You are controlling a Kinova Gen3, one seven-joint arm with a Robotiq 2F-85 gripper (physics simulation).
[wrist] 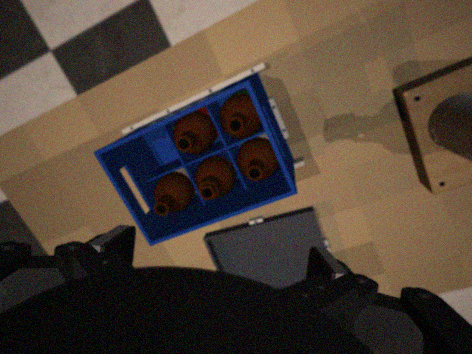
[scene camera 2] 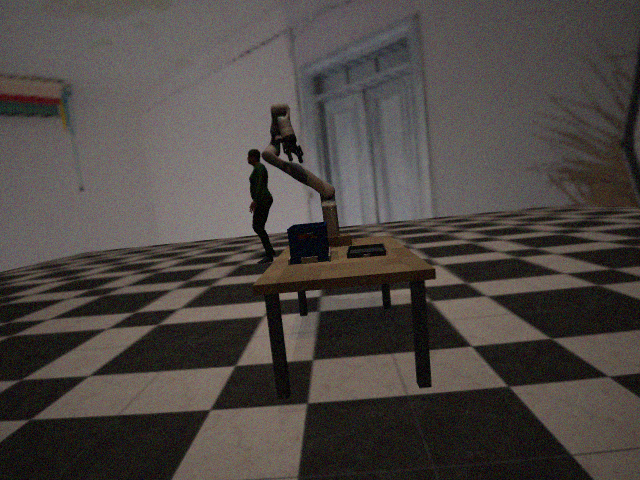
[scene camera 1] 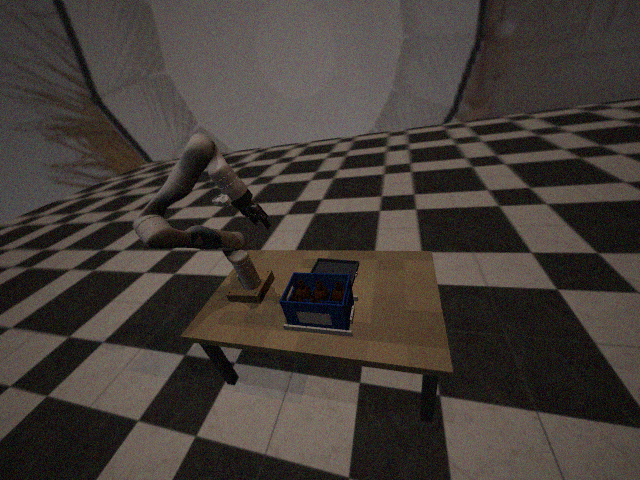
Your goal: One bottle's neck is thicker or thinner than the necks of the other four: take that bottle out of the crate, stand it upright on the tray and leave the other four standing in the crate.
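Where they show: gripper, fingertip midpoint: (wrist: pixel 220 255) (scene camera 2: pixel 296 162) (scene camera 1: pixel 262 225); arm's base, link origin: (wrist: pixel 457 122) (scene camera 2: pixel 332 236) (scene camera 1: pixel 253 284).
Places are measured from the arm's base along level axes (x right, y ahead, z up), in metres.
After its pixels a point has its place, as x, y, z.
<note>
The blue crate (scene camera 1: pixel 338 316) @(0.304, 0.472, 0.051) (scene camera 2: pixel 308 242) @(0.216, 0.517, 0.042) (wrist: pixel 220 219) @(0.104, 0.395, 0.117) stands on the table. In the wrist view, five brown bottles stand in its six compartments: two in the upper row, at the middle (wrist: pixel 197 129) @(0.242, 0.351, 0.066) and right (wrist: pixel 244 112) @(0.221, 0.270, 0.069), and three in the lower row, at the left (wrist: pixel 176 190) @(0.176, 0.454, 0.063), middle (wrist: pixel 218 174) @(0.159, 0.370, 0.065) and right (wrist: pixel 259 156) @(0.147, 0.292, 0.068). The upper left compartment is empty. All necks show from above; I cannot tell which differs in thickness. The dark tray (scene camera 1: pixel 336 266) @(-0.144, 0.449, -0.053) (scene camera 2: pixel 366 251) @(-0.100, 0.405, -0.056) (wrist: pixel 270 247) @(-0.072, 0.420, -0.053) lies empty beside the crate. My gripper (scene camera 1: pixel 262 225) @(0.203, 0.247, 0.457) (scene camera 2: pixel 295 159) @(0.203, 0.247, 0.457) (wrist: pixel 220 255) @(0.203, 0.247, 0.457) is open and empty, high above the table.
The arm's base stands on a wooden block (scene camera 1: pixel 250 295) @(0.084, 0.010, -0.001) (wrist: pixel 417 112) @(0.051, 0.044, 0.002) on the table (scene camera 1: pixel 398 310) @(0.203, 0.729, -0.059) (scene camera 2: pixel 361 272) @(0.059, 0.886, -0.058). Low white strips (scene camera 1: pixel 317 329) @(0.296, 0.369, -0.032) (wrist: pixel 195 98) @(0.287, 0.350, -0.028) stand along the crate's sides. A person in green (scene camera 2: pixel 260 186) stands beyond the table in scene camera 2.
</note>
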